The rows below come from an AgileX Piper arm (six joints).
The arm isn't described. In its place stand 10 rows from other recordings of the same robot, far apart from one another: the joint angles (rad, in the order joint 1, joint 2, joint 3, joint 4, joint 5, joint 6), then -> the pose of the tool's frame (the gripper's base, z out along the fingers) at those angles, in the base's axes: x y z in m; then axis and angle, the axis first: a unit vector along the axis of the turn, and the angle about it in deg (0 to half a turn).
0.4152 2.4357 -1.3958 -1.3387 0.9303 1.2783 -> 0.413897, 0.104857, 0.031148, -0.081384, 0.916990, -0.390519, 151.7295
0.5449 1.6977 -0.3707 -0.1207 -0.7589 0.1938 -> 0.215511, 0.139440, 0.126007, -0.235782, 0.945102, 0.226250, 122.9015
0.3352 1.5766 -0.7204 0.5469 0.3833 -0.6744 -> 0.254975, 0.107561, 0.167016, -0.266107, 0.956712, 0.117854, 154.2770
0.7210 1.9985 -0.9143 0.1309 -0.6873 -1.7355 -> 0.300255, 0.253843, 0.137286, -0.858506, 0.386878, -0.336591, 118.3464
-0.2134 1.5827 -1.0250 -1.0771 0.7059 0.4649 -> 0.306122, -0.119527, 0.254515, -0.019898, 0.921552, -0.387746, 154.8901
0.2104 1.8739 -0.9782 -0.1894 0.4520 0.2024 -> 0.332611, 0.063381, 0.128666, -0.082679, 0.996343, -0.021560, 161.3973
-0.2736 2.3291 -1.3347 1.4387 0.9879 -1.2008 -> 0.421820, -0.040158, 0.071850, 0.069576, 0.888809, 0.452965, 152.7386
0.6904 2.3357 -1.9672 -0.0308 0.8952 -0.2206 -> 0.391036, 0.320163, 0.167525, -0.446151, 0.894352, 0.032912, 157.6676
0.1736 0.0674 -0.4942 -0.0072 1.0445 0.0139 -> 0.006866, 0.000629, 0.276936, -0.079693, 0.995593, 0.049427, 120.6392
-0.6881 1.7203 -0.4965 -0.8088 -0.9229 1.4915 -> 0.245165, -0.133605, 0.149516, 0.526549, 0.770055, 0.360224, 120.8074
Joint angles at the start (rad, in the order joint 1, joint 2, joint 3, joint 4, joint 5, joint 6):
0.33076, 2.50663, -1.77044, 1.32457, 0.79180, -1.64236
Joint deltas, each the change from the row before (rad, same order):
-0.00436, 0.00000, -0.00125, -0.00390, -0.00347, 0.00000
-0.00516, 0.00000, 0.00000, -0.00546, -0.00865, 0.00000
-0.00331, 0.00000, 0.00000, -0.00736, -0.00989, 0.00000
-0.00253, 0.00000, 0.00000, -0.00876, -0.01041, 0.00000
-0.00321, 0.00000, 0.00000, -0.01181, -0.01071, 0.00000
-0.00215, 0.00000, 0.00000, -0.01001, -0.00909, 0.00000
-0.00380, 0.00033, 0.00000, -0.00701, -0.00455, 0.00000
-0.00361, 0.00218, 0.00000, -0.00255, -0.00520, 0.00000
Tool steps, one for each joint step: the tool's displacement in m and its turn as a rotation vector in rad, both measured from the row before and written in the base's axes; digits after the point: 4 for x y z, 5 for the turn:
0.0013, -0.0022, 0.0000, -0.00419, -0.00365, -0.00469
0.0016, -0.0029, -0.0005, -0.00823, -0.00504, -0.00854
0.0013, -0.0021, -0.0006, -0.01025, -0.00606, -0.00649
0.0011, -0.0018, -0.0007, -0.01154, -0.00667, -0.00525
0.0012, -0.0023, -0.0008, -0.01396, -0.00762, -0.00430
0.0009, -0.0017, -0.0007, -0.01181, -0.00652, -0.00306
0.0009, -0.0022, -0.0006, -0.00752, -0.00345, -0.00304
0.0010, -0.0020, -0.0013, -0.00499, -0.00090, -0.00602

